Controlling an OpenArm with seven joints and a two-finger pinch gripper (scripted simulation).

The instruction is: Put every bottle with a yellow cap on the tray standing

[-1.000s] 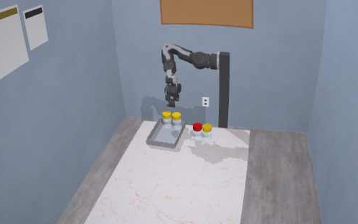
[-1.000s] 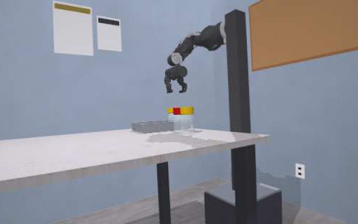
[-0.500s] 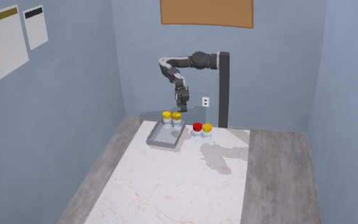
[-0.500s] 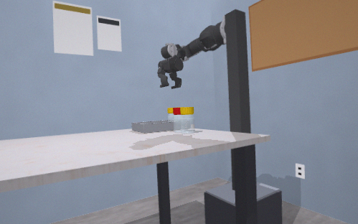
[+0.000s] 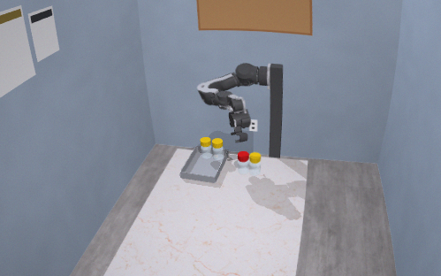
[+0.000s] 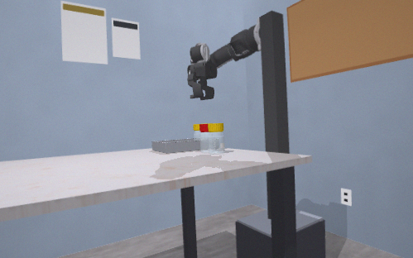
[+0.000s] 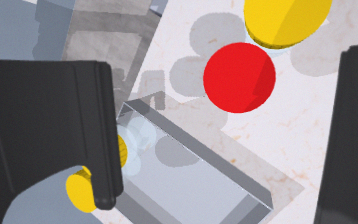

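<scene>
Right now my hand is 20 mm to the right of the red-capped bottle and 160 mm above it. Round my hand: grey tray: 10 mm behind, 180 mm to the right, 190 mm below.
</scene>
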